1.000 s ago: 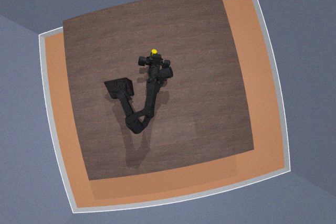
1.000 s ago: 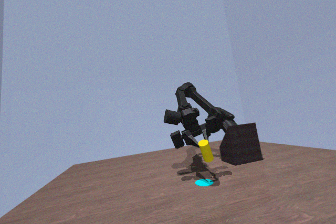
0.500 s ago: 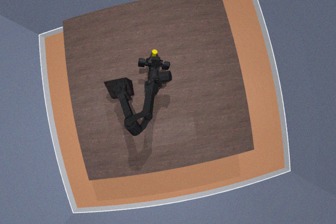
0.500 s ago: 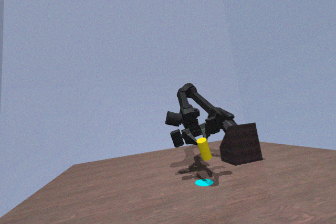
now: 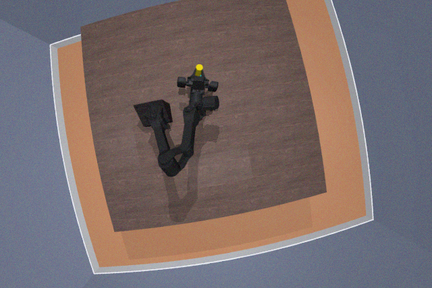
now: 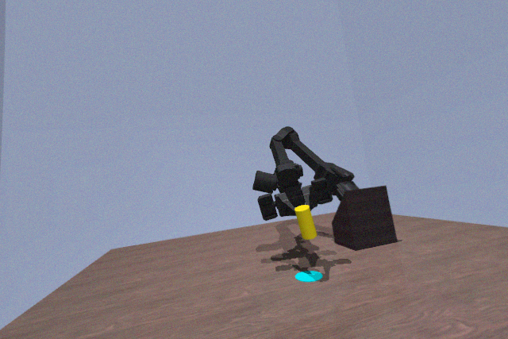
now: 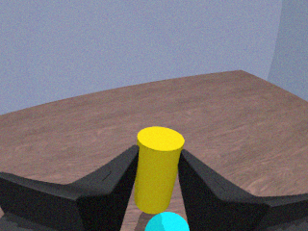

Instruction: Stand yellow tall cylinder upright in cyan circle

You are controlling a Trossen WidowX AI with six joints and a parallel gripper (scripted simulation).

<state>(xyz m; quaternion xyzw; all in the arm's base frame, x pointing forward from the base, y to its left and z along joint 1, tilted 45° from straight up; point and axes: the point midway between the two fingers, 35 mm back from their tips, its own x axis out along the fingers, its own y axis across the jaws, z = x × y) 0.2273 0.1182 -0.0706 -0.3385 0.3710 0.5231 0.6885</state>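
Now: the cyan circle 140 mm below my gripper tip and 20 mm to the right of it. From my gripper tip the other things lie so: yellow tall cylinder: 20 mm below.
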